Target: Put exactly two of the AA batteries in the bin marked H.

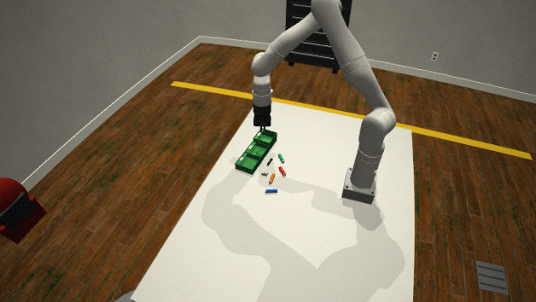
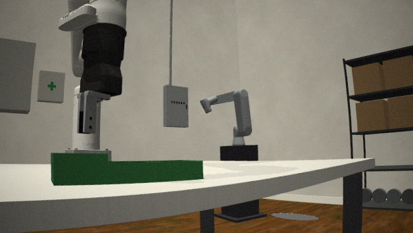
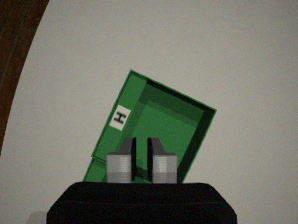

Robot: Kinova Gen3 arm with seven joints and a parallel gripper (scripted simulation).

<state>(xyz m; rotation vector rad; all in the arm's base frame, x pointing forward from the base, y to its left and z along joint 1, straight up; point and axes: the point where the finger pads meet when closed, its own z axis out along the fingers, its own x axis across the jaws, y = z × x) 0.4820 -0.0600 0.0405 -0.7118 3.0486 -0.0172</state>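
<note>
Right now the green bin marked H is 10 mm behind my hand, 70 mm to the left of it and 70 mm below it. From my hand the other things lie so: green battery (120 mm behind, 50 mm to the left, 90 mm below); pale piece (100 mm behind, 170 mm to the left, 90 mm below); black battery (90 mm behind, 90 mm to the left, 90 mm below).
</note>
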